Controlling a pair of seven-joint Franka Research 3 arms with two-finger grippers.
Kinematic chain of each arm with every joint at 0, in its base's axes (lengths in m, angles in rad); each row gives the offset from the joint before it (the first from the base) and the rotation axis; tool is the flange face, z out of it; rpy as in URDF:
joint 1: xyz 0 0 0.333 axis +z
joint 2: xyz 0 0 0 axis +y
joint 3: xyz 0 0 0.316 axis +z
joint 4: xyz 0.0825 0 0 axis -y
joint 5: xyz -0.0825 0 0.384 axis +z
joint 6: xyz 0 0 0 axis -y
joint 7: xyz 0.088 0 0 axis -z
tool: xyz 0 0 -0.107 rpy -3.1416 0 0
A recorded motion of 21 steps. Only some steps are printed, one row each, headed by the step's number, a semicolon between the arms.
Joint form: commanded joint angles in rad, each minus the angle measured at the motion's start. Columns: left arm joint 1, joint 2, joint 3, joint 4, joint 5, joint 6, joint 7; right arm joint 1, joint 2, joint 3, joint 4, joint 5, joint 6, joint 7.
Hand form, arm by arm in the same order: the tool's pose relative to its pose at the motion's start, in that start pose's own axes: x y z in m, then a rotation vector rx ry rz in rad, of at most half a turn. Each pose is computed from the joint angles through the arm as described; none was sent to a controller.
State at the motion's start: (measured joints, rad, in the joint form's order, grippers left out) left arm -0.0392 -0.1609 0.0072 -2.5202 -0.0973 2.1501 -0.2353; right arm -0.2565 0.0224 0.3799 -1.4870 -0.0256 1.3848 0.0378
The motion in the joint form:
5: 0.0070 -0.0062 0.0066 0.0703 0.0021 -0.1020 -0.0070; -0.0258 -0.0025 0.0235 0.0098 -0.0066 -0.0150 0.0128
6: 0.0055 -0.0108 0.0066 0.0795 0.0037 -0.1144 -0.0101; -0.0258 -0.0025 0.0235 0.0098 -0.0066 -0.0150 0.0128
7: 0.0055 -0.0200 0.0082 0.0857 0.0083 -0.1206 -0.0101; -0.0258 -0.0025 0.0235 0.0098 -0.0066 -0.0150 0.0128
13: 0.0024 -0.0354 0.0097 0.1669 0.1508 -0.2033 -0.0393; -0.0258 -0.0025 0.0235 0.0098 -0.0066 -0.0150 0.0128
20: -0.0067 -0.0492 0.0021 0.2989 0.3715 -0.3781 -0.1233; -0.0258 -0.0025 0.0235 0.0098 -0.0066 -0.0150 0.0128
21: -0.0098 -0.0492 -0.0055 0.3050 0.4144 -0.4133 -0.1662; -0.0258 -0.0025 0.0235 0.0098 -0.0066 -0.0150 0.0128
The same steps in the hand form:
5: 0.0056 -0.0010 -0.0263 0.0001 -0.0257 -0.0125; -0.0029 0.0021 -0.0043 -0.0067 -0.0025 0.0167
6: 0.0054 0.0001 -0.0314 0.0009 -0.0242 -0.0122; -0.0029 0.0021 -0.0043 -0.0067 -0.0025 0.0167
7: 0.0052 -0.0004 -0.0377 0.0013 -0.0146 -0.0103; -0.0029 0.0021 -0.0043 -0.0067 -0.0025 0.0167
13: 0.0109 -0.0040 -0.0756 0.1226 0.0316 0.0225; -0.0029 0.0021 -0.0043 -0.0067 -0.0025 0.0167
20: 0.0119 -0.0119 -0.1333 0.3420 0.0789 -0.0065; -0.0029 0.0021 -0.0043 -0.0067 -0.0025 0.0167
21: 0.0093 -0.0123 -0.1346 0.3942 0.0760 -0.0371; -0.0029 0.0021 -0.0043 -0.0067 -0.0025 0.0167

